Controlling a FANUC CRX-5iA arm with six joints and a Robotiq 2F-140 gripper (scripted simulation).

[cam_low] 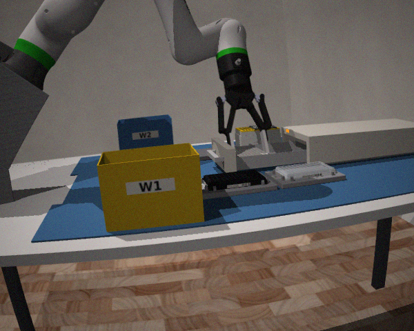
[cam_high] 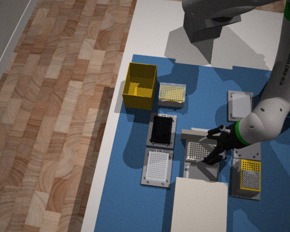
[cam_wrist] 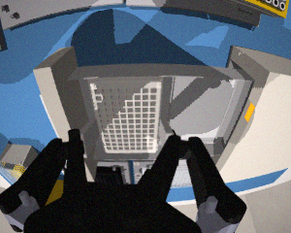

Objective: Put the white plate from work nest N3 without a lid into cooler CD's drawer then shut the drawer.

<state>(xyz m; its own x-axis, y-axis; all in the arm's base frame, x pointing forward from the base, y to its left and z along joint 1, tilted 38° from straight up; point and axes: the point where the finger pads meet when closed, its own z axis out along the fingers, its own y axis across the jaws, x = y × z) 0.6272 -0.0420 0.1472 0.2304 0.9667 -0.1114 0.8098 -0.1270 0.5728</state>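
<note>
Right now my hand is 30 mm short of the cooler drawer and 30 mm above it. From my hand the other things lie so: black plate: 90 mm behind, 190 mm to the right, 30 mm below; then lid: 260 mm behind, 170 mm to the left, 40 mm below; then yellow rack: 70 mm ahead, 190 mm to the left.
</note>
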